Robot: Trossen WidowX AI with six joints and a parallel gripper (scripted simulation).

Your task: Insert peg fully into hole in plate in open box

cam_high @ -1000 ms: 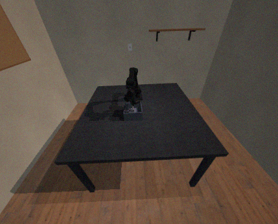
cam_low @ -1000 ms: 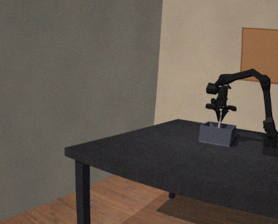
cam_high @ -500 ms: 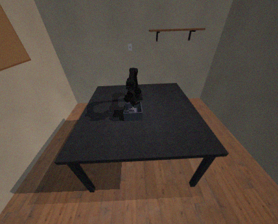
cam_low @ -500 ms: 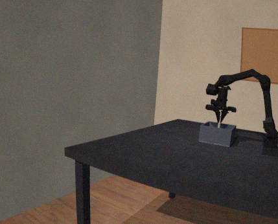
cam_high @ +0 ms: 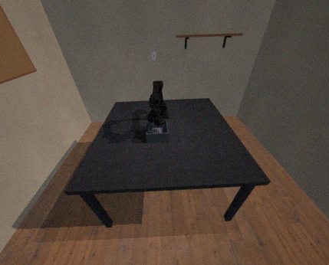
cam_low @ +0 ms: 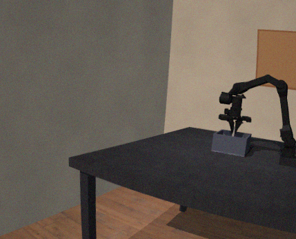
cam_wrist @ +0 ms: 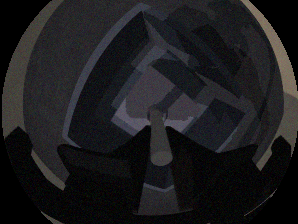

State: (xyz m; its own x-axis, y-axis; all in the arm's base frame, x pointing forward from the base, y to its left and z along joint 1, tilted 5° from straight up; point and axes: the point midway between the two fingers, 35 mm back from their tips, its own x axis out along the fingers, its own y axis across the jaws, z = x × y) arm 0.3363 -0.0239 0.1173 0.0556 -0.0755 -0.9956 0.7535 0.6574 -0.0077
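My gripper is now 4 cm above the peg. The rest, counted from my hand: plate: 9 cm below; then grey box: 11 cm below.
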